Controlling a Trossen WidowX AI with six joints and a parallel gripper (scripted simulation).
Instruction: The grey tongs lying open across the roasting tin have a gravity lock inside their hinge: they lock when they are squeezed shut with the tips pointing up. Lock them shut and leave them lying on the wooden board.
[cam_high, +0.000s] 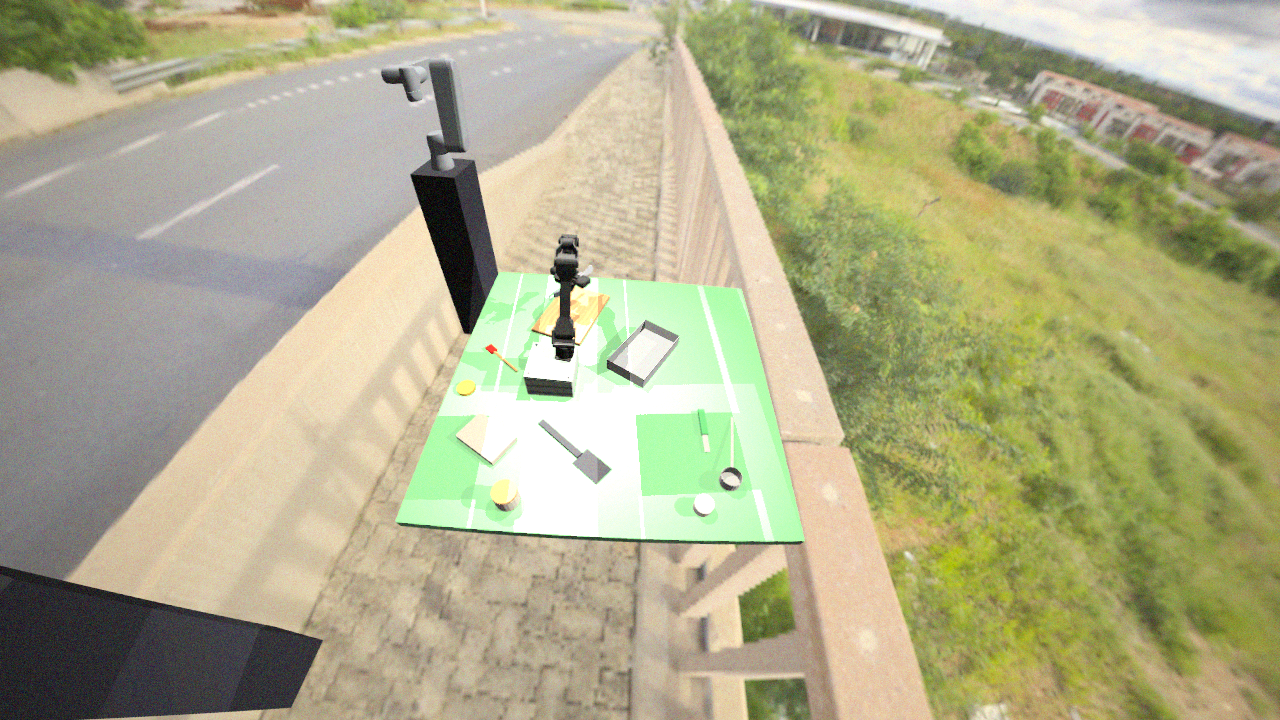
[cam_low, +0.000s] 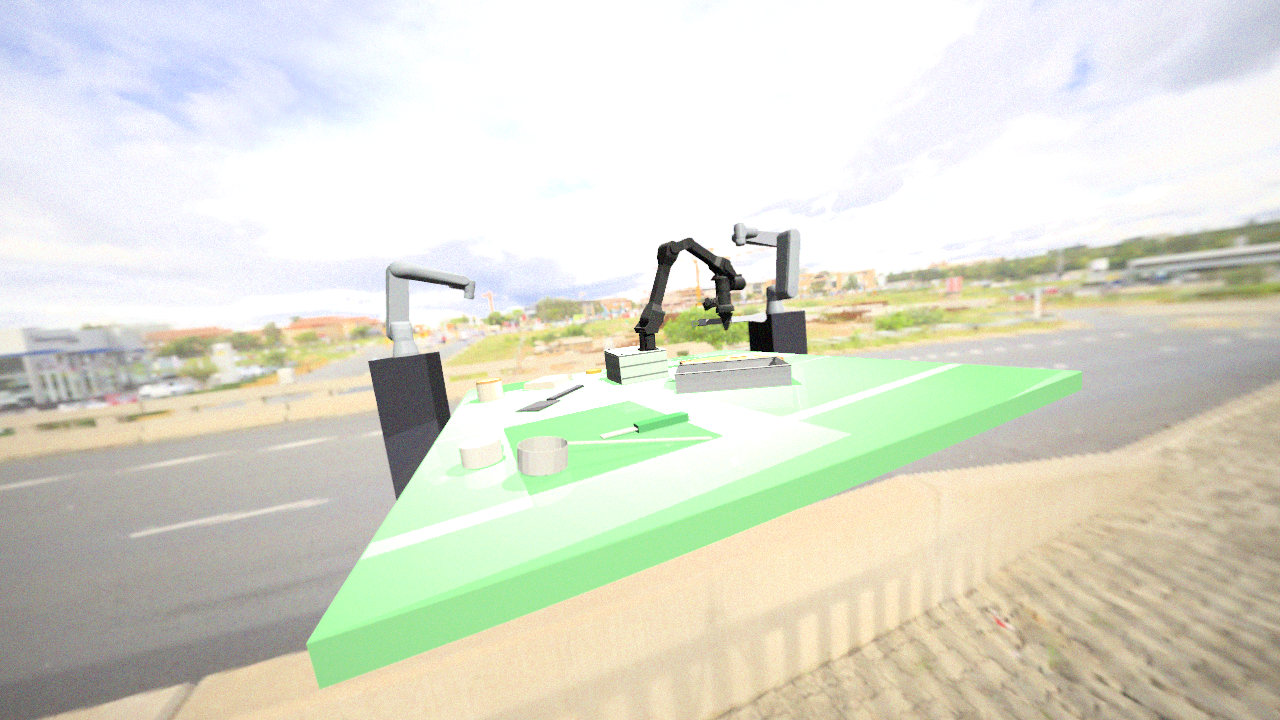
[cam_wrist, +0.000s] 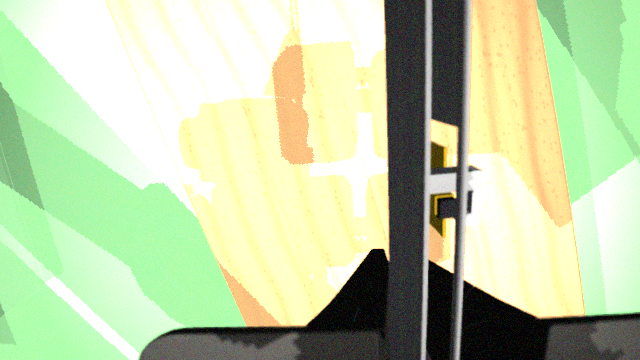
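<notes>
Now: the yellow latch piece 4 cm above my gripper tip, 3 cm to the right of it and 2 cm behind it. Round my gripper tip: wooden board: 13 cm below; orange disc: 51 cm to the right, 31 cm behind, 12 cm below; grey roasting tin: 36 cm ahead, 21 cm to the right, 11 cm below.
</notes>
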